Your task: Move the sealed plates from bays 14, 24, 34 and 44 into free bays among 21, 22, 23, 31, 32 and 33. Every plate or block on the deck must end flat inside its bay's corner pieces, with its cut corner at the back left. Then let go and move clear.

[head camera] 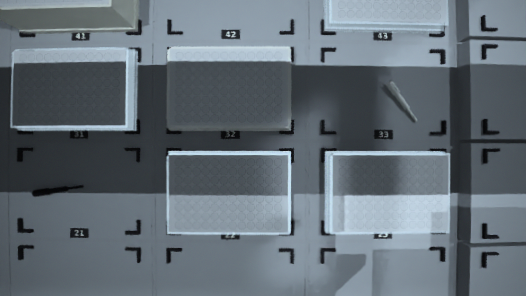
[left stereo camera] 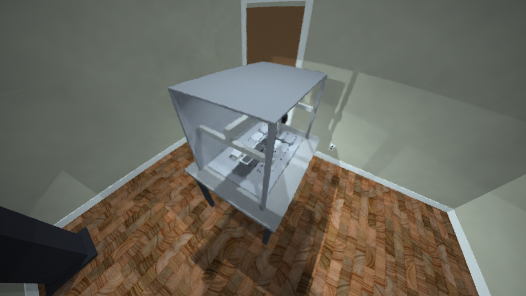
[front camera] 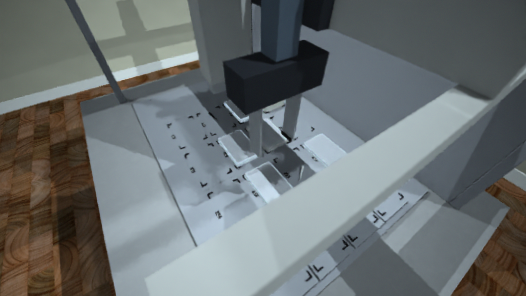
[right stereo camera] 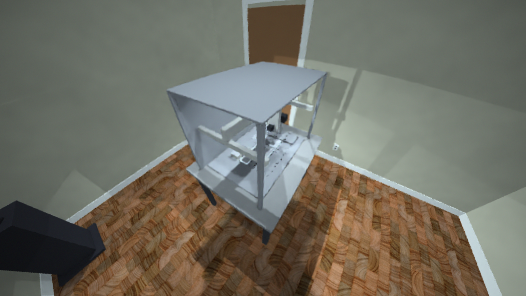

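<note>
My gripper is open and empty, with its jaws hanging above the deck near the middle bays in the front view; the head view does not show it. White-rimmed plates lie in bay 22, in bay 23 and in bay 31. A thicker beige-edged plate lies in bay 32. Bay 21 and bay 33 hold no plate. Bays 14 to 44 show partly at the right; any plate in bay 14 is hidden. The cut corners are too small to tell.
A dark pen-like object lies in bay 21, a pale one in bay 33. A tall block stands in bay 41, a plate lies in bay 43. A beam crosses the front view.
</note>
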